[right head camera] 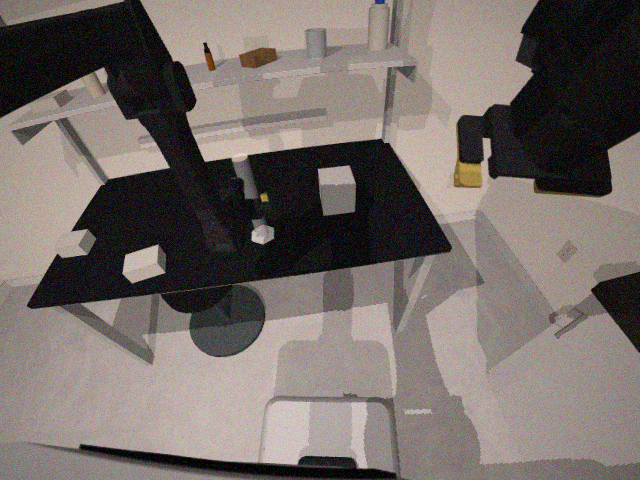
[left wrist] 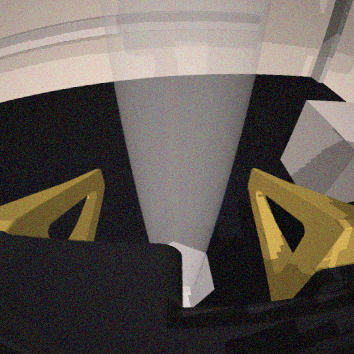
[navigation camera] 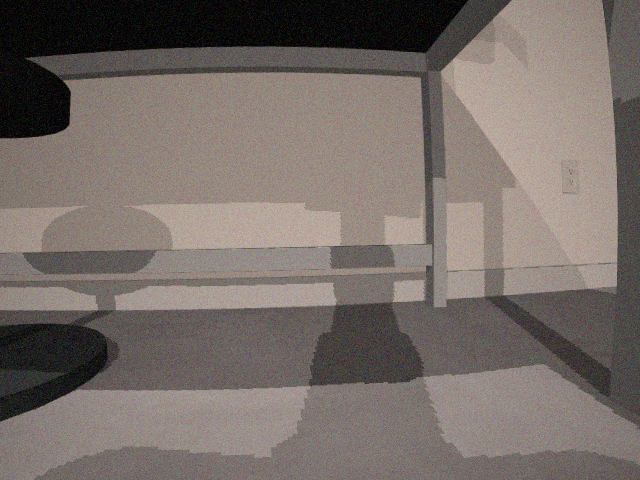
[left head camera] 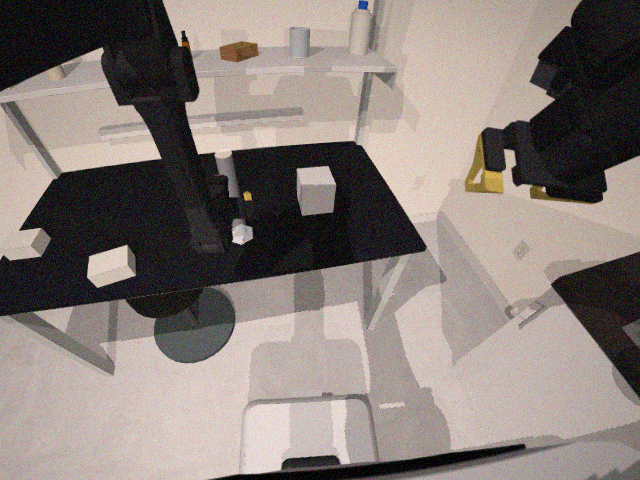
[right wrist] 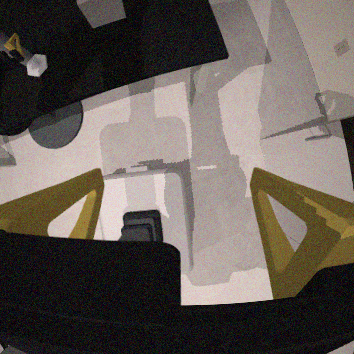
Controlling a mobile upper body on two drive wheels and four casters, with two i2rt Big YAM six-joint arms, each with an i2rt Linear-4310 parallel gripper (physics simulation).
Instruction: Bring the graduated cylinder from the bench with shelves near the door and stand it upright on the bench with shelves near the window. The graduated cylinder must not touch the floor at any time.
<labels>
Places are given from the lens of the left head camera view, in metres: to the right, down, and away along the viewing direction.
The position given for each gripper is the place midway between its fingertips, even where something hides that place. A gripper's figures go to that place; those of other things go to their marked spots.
right gripper (left head camera: pixel 499 190): 0.23, -0.07, 0.33
graduated cylinder (left head camera: pixel 224 159): -0.25, -0.21, 0.70
dark counter (left head camera: pixel 554 374): 0.76, 0.43, 0.76
The marked spots on the dark counter and the graduated cylinder are 1.20 m apart.
</labels>
